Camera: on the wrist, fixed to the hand. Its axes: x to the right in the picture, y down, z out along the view.
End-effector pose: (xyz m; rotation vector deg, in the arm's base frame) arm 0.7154 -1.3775 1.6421 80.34 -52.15 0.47
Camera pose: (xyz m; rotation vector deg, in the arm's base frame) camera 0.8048 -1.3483 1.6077 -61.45 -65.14 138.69
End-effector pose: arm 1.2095 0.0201 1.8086 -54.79 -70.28 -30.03
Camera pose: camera 1.2022 -0.0692 1.8533 -65.10 87.37 74.48
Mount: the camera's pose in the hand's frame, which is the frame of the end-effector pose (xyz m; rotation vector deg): 0.0269 -0.0674 -0.0690 1.21 55.11 169.13
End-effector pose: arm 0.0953 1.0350 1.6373 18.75 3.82 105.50
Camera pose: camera 0.1335 1.0887 1.5619 26.46 -6.99 -77.83
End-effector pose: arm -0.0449 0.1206 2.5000 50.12 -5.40 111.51
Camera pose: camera -0.0356 0.2046 2.4462 34.45 23.52 -73.42
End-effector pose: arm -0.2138 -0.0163 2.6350 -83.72 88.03 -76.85
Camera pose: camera -0.2607 -0.0164 2.7235 106.20 95.21 16.77
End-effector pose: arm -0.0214 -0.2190 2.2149 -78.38 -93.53 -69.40
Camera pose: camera -0.0973 -0.2756 2.2475 -59.86 76.86 20.22
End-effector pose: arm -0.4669 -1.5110 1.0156 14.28 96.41 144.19
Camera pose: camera -0.5069 -1.5430 0.9296 -31.56 5.34 -10.03
